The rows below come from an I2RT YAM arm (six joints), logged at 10 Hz.
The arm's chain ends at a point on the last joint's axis. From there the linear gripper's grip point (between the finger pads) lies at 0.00 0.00 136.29 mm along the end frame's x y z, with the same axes.
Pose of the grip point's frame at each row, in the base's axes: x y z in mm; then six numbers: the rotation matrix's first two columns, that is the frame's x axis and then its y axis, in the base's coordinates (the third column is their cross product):
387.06 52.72 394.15 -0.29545 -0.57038 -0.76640 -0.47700 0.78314 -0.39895
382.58 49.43 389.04 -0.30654 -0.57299 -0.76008 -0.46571 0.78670 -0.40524
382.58 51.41 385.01 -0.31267 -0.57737 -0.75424 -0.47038 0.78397 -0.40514
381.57 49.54 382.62 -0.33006 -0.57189 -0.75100 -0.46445 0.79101 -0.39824
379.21 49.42 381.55 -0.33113 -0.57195 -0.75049 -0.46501 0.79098 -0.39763
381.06 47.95 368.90 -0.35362 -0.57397 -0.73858 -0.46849 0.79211 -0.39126
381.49 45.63 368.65 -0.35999 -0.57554 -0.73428 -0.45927 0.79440 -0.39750
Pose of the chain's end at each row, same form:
274.25 18.96 462.77 -0.29545 -0.57038 -0.76640 -0.47700 0.78314 -0.39895
269.44 18.12 458.28 -0.30654 -0.57299 -0.76008 -0.46571 0.78670 -0.40524
270.11 20.32 455.43 -0.31267 -0.57737 -0.75424 -0.47038 0.78397 -0.40514
269.57 19.92 454.40 -0.33006 -0.57189 -0.75100 -0.46445 0.79101 -0.39824
267.31 19.80 453.49 -0.33113 -0.57195 -0.75049 -0.46501 0.79098 -0.39763
270.72 19.65 443.72 -0.35362 -0.57397 -0.73858 -0.46849 0.79211 -0.39126
270.81 19.17 443.65 -0.35999 -0.57554 -0.73428 -0.45927 0.79440 -0.39750

